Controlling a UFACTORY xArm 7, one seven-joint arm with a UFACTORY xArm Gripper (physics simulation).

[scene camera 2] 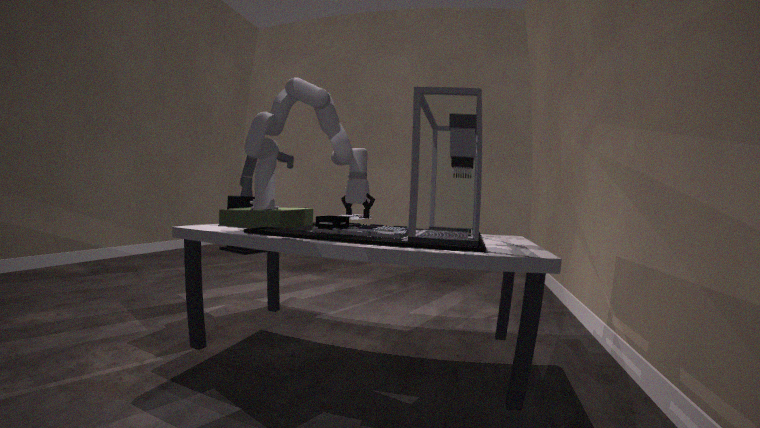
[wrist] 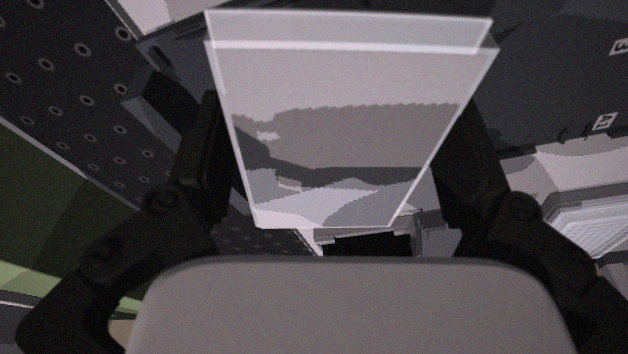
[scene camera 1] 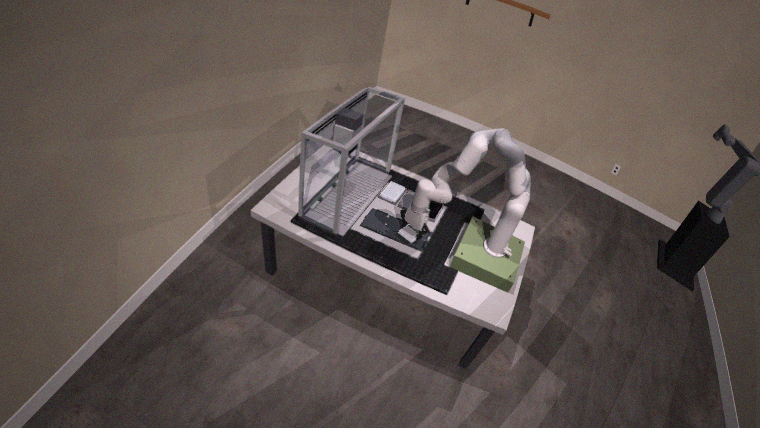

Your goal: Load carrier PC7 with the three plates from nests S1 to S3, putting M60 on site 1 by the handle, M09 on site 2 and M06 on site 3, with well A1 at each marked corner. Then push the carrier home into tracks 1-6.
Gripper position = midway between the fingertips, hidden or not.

I see my gripper [scene camera 2: 357,217], a well plate [wrist: 384,243] and a glass enclosure [scene camera 2: 446,169].
My gripper is seen too in the wrist view [wrist: 336,119].
